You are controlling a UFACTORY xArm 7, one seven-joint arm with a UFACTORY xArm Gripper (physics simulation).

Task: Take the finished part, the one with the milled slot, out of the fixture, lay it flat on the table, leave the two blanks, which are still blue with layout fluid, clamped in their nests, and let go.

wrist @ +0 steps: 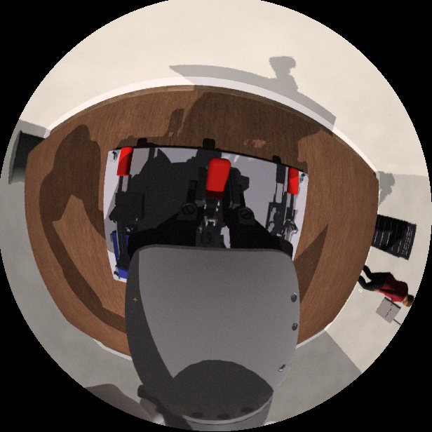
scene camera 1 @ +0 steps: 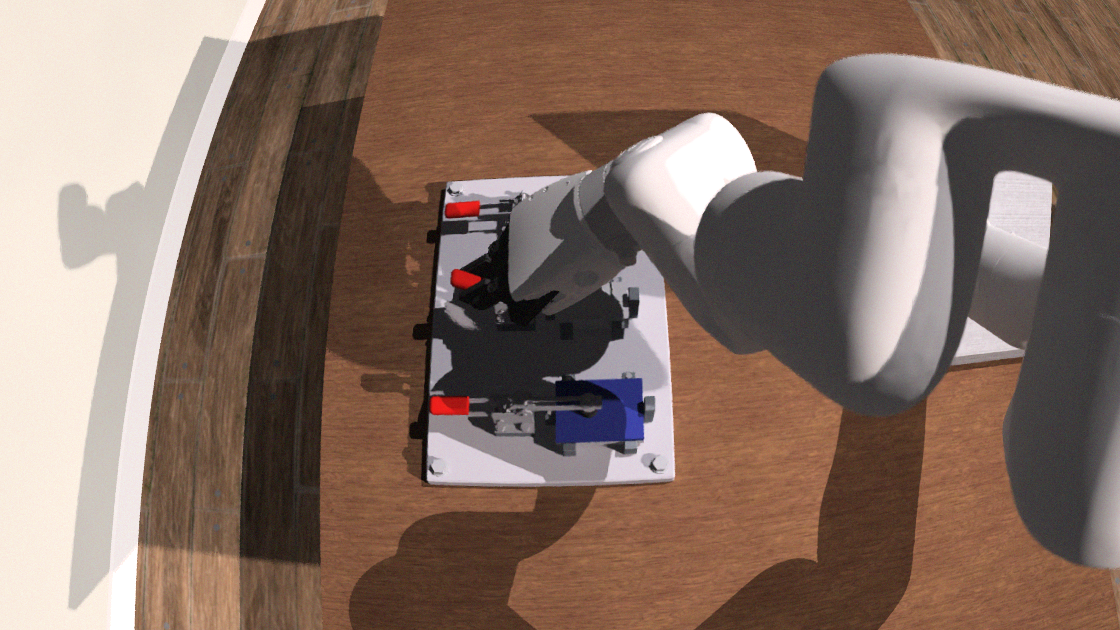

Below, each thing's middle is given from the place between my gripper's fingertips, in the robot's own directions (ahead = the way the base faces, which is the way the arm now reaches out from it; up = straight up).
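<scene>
A clamp bar (scene camera 1: 589, 403) sits 60 mm behind my hand, 120 mm to the left of it and 10 mm below it. As for the fixture plate (scene camera 1: 469, 357), my hand is 60 mm above it, 70 mm past it and 10 mm to the right of it.
</scene>
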